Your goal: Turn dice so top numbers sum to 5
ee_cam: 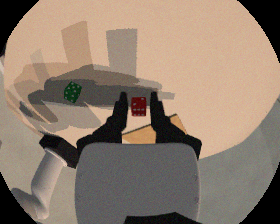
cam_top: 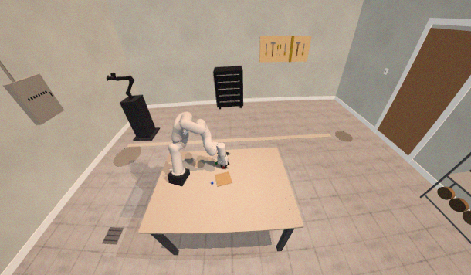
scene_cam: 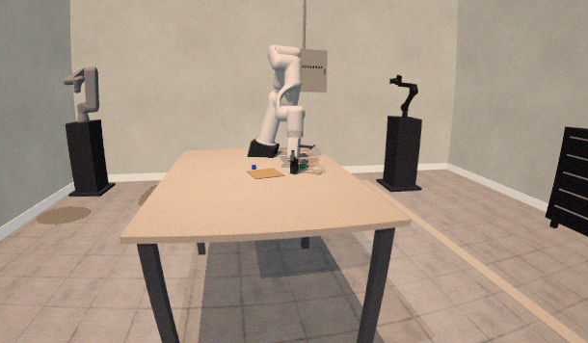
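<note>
My hand is 1 cm to the left of the red die and 1 cm above it. Also, from my hand: green die: 8 cm behind, 5 cm to the left, 1 cm below; blue die: 9 cm behind, 19 cm to the right, 1 cm below; brown mat: 1 cm ahead, 14 cm to the right, 2 cm below.
</note>
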